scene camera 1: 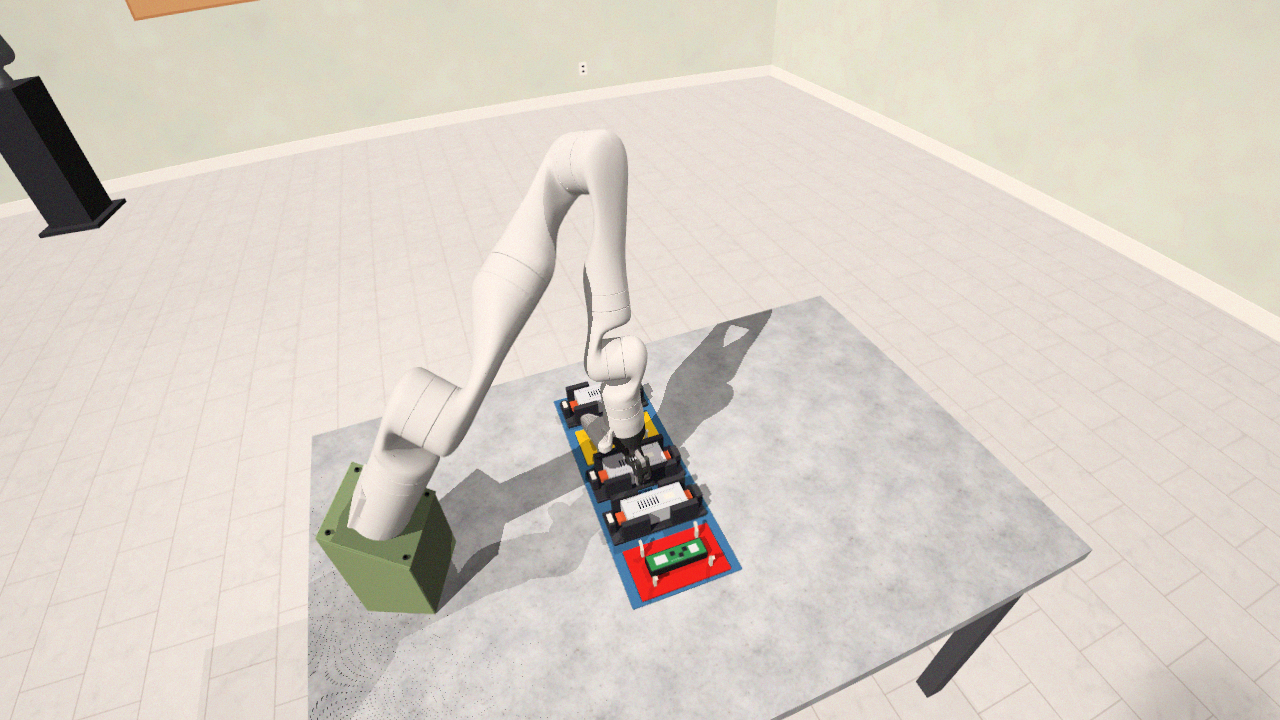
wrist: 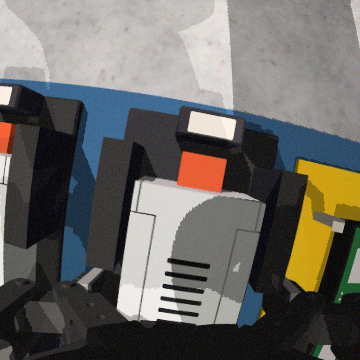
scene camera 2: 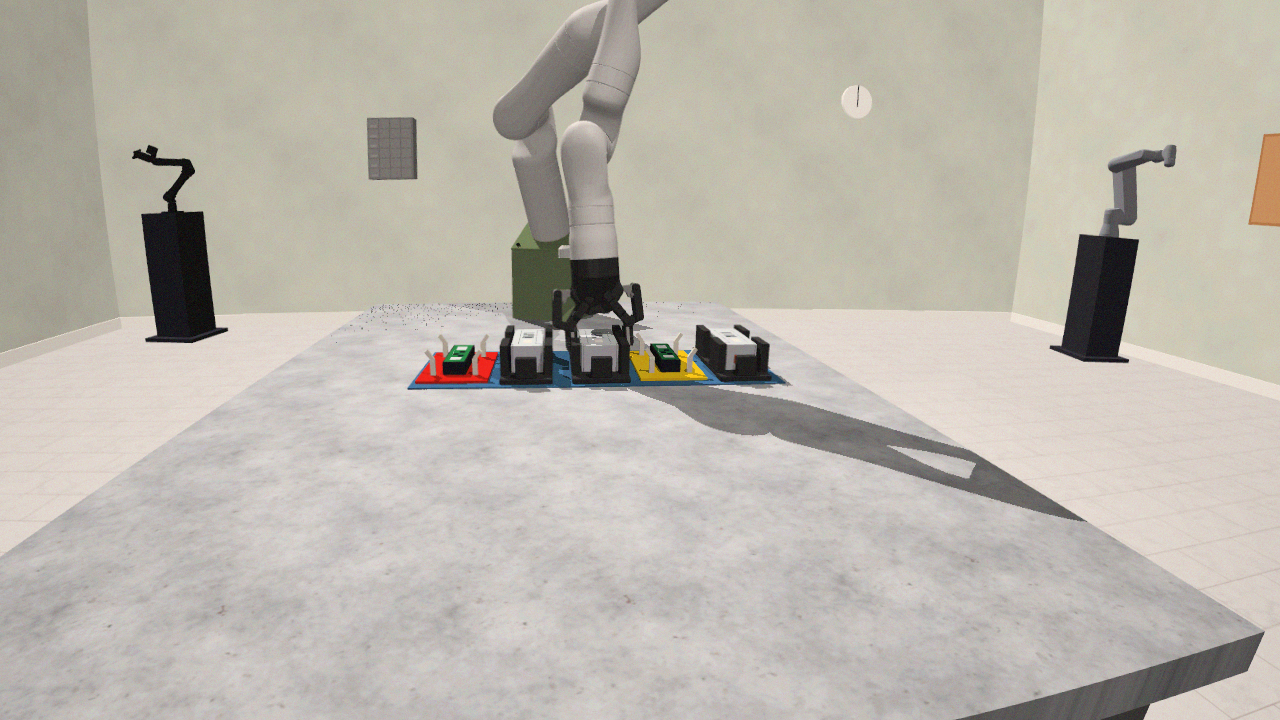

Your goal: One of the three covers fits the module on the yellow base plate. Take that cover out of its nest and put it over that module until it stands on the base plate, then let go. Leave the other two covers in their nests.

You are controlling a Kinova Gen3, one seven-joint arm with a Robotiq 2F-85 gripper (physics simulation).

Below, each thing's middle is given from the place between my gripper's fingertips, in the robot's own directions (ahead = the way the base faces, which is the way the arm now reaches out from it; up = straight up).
Labels:
Now: hand 10 cm to the right of the yellow base plate (scene camera 2: 641,363), 2 cm above it and 1 cm past it. Round my hand: red plate (scene camera 1: 700,570) 22 cm to the right, 4 cm ahead, 2 cm below.

